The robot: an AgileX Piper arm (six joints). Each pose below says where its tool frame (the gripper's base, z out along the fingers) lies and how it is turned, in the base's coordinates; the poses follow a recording.
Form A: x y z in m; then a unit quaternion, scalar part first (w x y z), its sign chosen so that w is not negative.
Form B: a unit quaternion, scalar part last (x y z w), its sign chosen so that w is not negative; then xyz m. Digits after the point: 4 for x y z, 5 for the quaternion.
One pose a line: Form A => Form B
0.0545 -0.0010 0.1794 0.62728 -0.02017 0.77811 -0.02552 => -0.02017 0.77811 -0.02552 0.62728 0.0545 -0.0010 0.1794
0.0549 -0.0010 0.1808 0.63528 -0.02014 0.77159 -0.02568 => -0.02014 0.77159 -0.02568 0.63528 0.0549 -0.0010 0.1808
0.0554 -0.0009 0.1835 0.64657 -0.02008 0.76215 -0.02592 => -0.02008 0.76215 -0.02592 0.64657 0.0554 -0.0009 0.1835
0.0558 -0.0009 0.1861 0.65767 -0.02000 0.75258 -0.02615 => -0.02000 0.75258 -0.02615 0.65767 0.0558 -0.0009 0.1861
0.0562 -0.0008 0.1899 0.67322 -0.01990 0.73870 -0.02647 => -0.01990 0.73870 -0.02647 0.67322 0.0562 -0.0008 0.1899
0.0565 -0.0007 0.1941 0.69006 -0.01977 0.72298 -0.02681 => -0.01977 0.72298 -0.02681 0.69006 0.0565 -0.0007 0.1941
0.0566 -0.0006 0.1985 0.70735 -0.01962 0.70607 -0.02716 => -0.01962 0.70607 -0.02716 0.70735 0.0566 -0.0006 0.1985
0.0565 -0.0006 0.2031 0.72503 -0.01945 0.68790 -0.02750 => -0.01945 0.68790 -0.02750 0.72503 0.0565 -0.0006 0.2031
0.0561 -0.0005 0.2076 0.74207 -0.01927 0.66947 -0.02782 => -0.01927 0.66947 -0.02782 0.74207 0.0561 -0.0005 0.2076
